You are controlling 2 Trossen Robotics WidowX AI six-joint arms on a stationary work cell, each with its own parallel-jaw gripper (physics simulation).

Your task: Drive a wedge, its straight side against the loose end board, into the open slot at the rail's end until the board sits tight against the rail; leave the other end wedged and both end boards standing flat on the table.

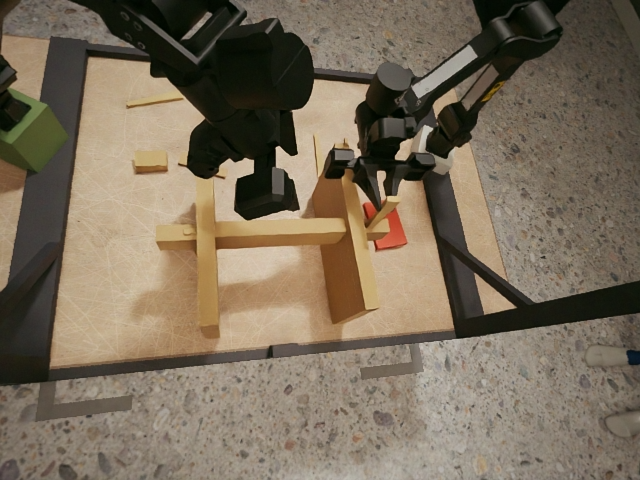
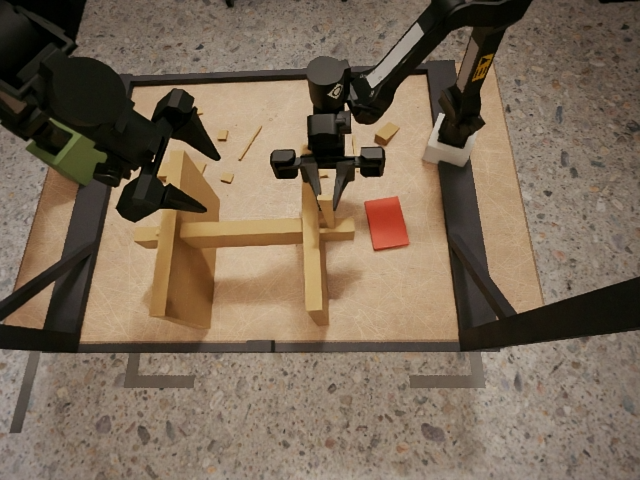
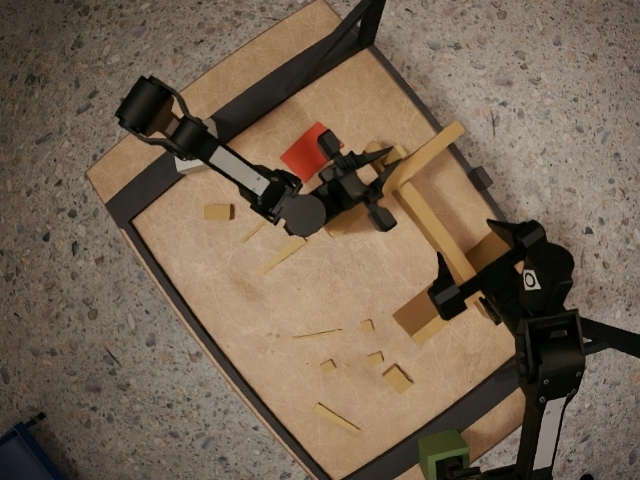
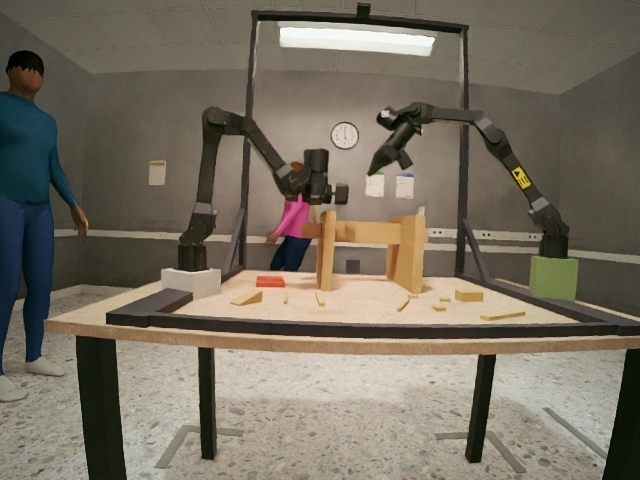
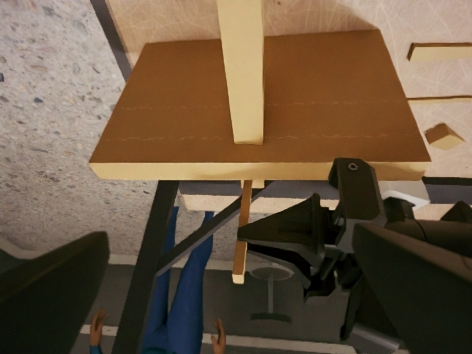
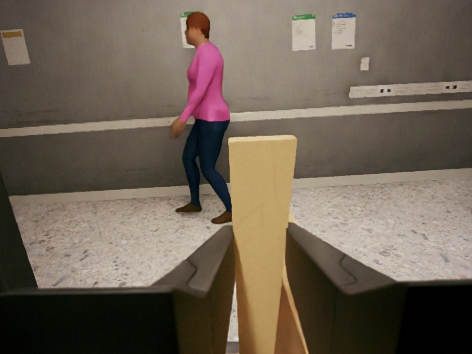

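Pixels of known places: left gripper, fingertip midpoint: (image 1: 295, 181) (image 2: 212, 184) (image 3: 463, 237) (image 4: 369, 175) (image 5: 233, 238); right gripper, fingertip midpoint: (image 1: 385, 210) (image 2: 327, 209) (image 3: 397, 153) (image 5: 237, 238) (image 6: 258, 235); left arm's base, origin of the base link: (image 1: 3, 111) (image 2: 54, 140) (image 3: 449, 469) (image 4: 553, 257); right arm's base, origin of the base link: (image 1: 437, 145) (image 2: 453, 134) (image 4: 191, 269) (image 5: 390, 207).
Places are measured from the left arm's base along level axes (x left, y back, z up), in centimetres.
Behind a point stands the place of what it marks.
The rail (image 1: 279, 232) {x -1.9, y -54.8, z 7.7 cm} (image 2: 242, 232) {x -1.4, y -55.6, z 7.7 cm} (image 4: 367, 231) {x 0.4, y -53.8, z 4.7 cm} runs through two upright end boards. The right-hand board (image 1: 356, 248) {x 0.5, y -68.0, z 10.0 cm} (image 2: 311, 258) {x -0.6, y -69.7, z 10.1 cm} (image 5: 260, 100) and the left-hand board (image 1: 206, 268) {x -13.3, y -47.2, z 10.0 cm} (image 2: 170, 248) {x -10.1, y -46.7, z 10.0 cm} stand on the table. A small wedge top (image 1: 189, 231) {x -8.2, y -41.5, z 7.3 cm} shows in the rail beyond the left-hand board. My right gripper (image 2: 327, 201) {x 6.4, y -69.3, z 15.6 cm} (image 3: 395, 155) {x 6.4, y -69.3, z 15.6 cm} (image 6: 258, 235) {x 6.4, y -69.3, z 15.6 cm} is shut on a long wedge (image 1: 385, 209) {x 6.3, y -69.0, z 16.2 cm} (image 2: 326, 209) {x 6.4, y -69.2, z 15.8 cm} (image 6: 262, 200) {x 7.1, y -68.8, z 17.4 cm}, upright at the rail's right end, beside the board's outer face. Its lower tip is hard to see. My left gripper (image 2: 212, 184) {x -0.1, y -54.2, z 22.8 cm} (image 3: 464, 238) {x -0.1, y -54.2, z 22.8 cm} is open and empty above the rail and left-hand board.
A red block (image 1: 392, 237) {x 17.1, y -79.8, z -10.7 cm} (image 2: 386, 223) {x 19.7, y -77.2, z -10.7 cm} (image 3: 307, 152) {x 21.0, y -76.8, z -10.7 cm} lies right of the boards. A wooden block (image 1: 150, 161) {x 7.7, y -22.0, z -9.8 cm} (image 3: 397, 378) {x 8.5, y -22.3, z -9.8 cm}, a sloped block (image 2: 386, 133) {x 42.3, y -67.0, z -10.3 cm} (image 4: 248, 297) {x 44.0, y -65.8, z -10.8 cm} and thin strips (image 3: 336, 417) {x 24.0, y -14.1, z -11.4 cm} lie behind them. Dark frame bars edge the table.
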